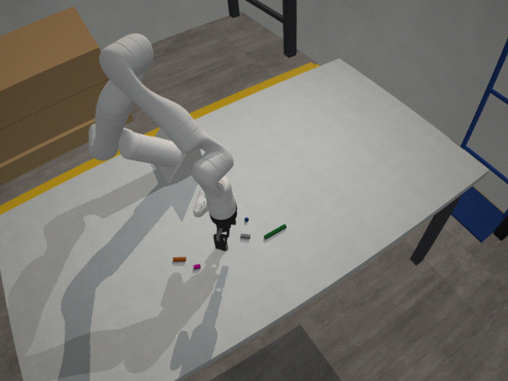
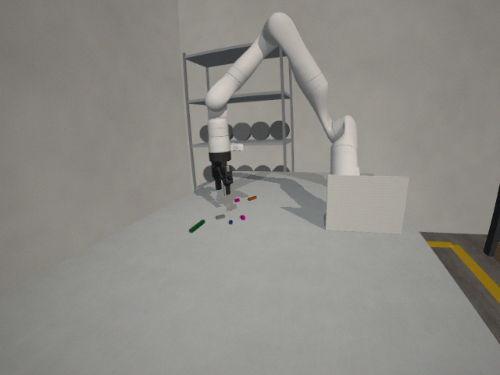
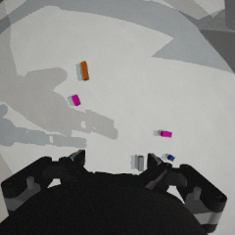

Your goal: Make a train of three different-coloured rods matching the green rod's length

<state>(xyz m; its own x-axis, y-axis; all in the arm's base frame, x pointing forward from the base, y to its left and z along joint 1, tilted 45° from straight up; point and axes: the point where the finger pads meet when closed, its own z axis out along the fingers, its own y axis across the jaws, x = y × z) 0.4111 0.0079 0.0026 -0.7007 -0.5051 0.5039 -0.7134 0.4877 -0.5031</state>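
Right now my hand is 9 cm to the right of the blue rod, 7 cm past it and 7 cm above it. Also, from my hand: grey rod 7 cm below, 6 cm to the left, 1 cm behind; orange rod 16 cm to the right, 7 cm below, 5 cm behind; green rod 15 cm to the left, 7 cm below, 3 cm ahead.
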